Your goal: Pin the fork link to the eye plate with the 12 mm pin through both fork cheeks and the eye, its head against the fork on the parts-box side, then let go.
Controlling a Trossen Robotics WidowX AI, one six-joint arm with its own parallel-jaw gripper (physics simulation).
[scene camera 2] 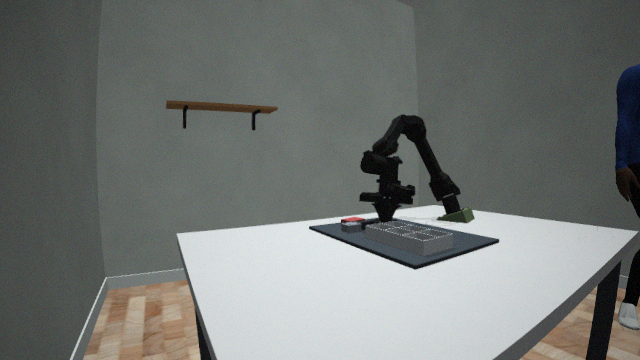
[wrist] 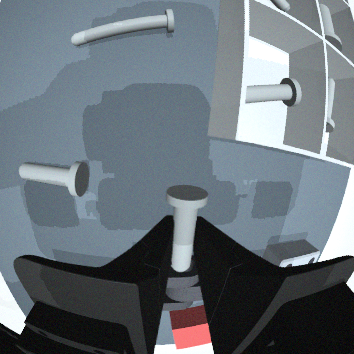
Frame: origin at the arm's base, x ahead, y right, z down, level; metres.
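Where they show: gripper, fingertip midpoint: [wrist: 182, 222]; arm's base, link origin: [scene camera 2: 453, 212].
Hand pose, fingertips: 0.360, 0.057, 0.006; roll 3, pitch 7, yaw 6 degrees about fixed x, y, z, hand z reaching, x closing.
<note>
Each offset is from my fingertips to the centre of the thing, as dx, dy, dz. "pt": to the spot under its first point. Level surfaces: height alone.
My gripper [scene camera 2: 386, 219] [wrist: 182, 222] is shut on a light grey headed pin @(-0.001, +0.003, -0.007) [wrist: 187, 195], low over the mat. In the wrist view the pin's wide head is toward the top of the view, and its rounded tip shows between the fingers. Dark grey stacked rounded layers [wrist: 182, 291], apparently the fork and eye, show just beyond the tip; the fingers hide most of them. I cannot tell whether the tip is in a hole. The eye plate's block @(pt +0.083, +0.040, -0.009) [wrist: 292, 254] [scene camera 2: 352, 228] shows at the lower right of the wrist view.
The divided parts box @(+0.089, -0.140, -0.008) [scene camera 2: 432, 245] [wrist: 227, 75] stands on the dark mat @(dz +0.010) [scene camera 2: 472, 241] [wrist: 150, 65] with pins in it. A short thick pin @(-0.072, -0.034, +0.003) [wrist: 50, 175] and a bent pin @(-0.027, -0.110, +0.004) [wrist: 125, 26] lie loose on the mat. A red block @(+0.021, +0.121, +0.000) [scene camera 2: 353, 219] [wrist: 191, 330] is near the fork. A green wedge [scene camera 2: 465, 215] stands behind.
</note>
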